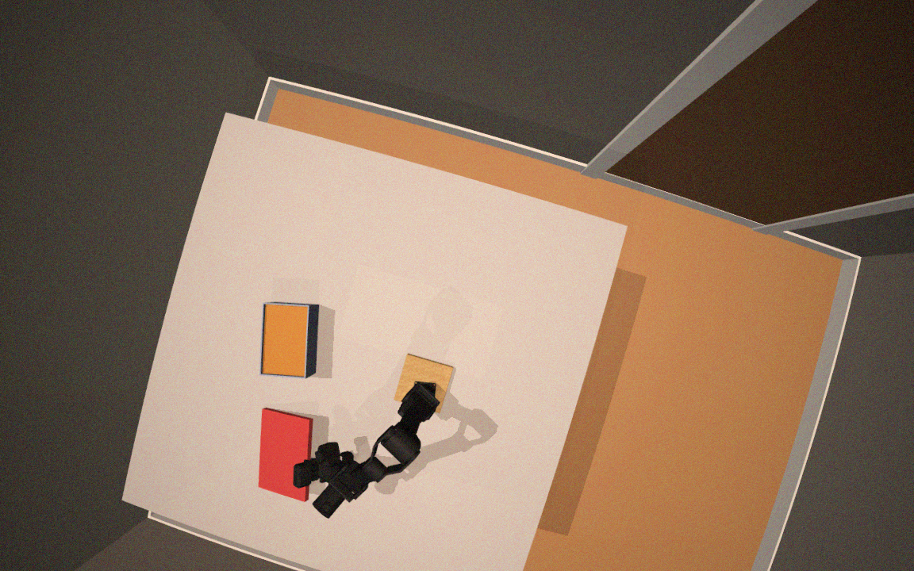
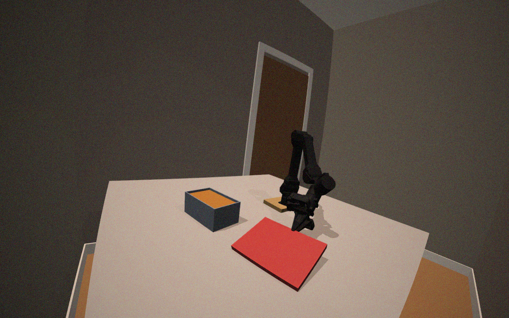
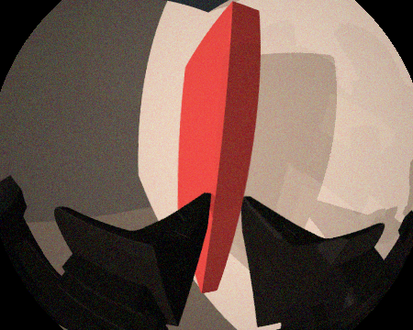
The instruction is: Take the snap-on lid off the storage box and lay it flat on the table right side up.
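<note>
Right now my gripper tip is 80 mm short of the red lid and 20 mm above it. Also, from my gripper tip: dark blue storage box: 90 mm ahead, 350 mm to the right, 20 mm below.
</note>
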